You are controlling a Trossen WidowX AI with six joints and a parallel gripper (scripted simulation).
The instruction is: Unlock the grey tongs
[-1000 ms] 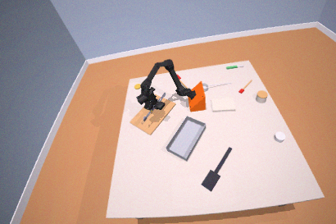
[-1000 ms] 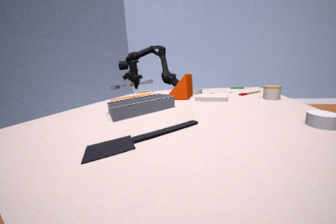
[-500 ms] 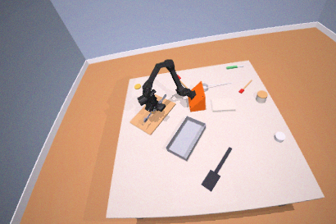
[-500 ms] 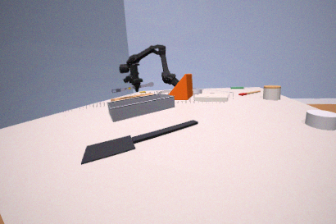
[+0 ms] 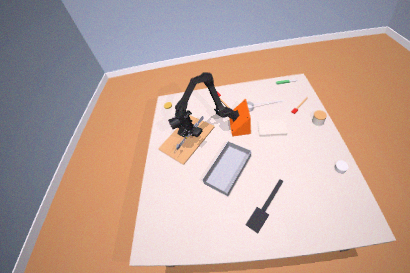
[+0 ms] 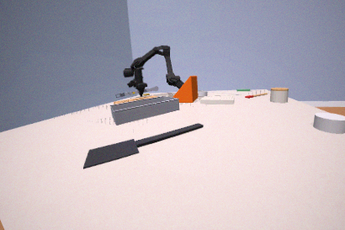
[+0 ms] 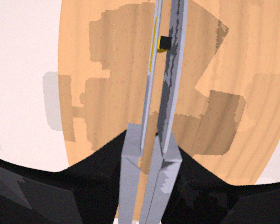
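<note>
Now: gripper tip 20 mm past the wooden board, 50 mm to the left of it and 40 mm above it. From my gripper tip the other things lie so: white block (60 mm ahead, 550 mm to the left, 30 mm below); then dark spatula (560 mm ahead, 340 mm to the left, 40 mm below).
</note>
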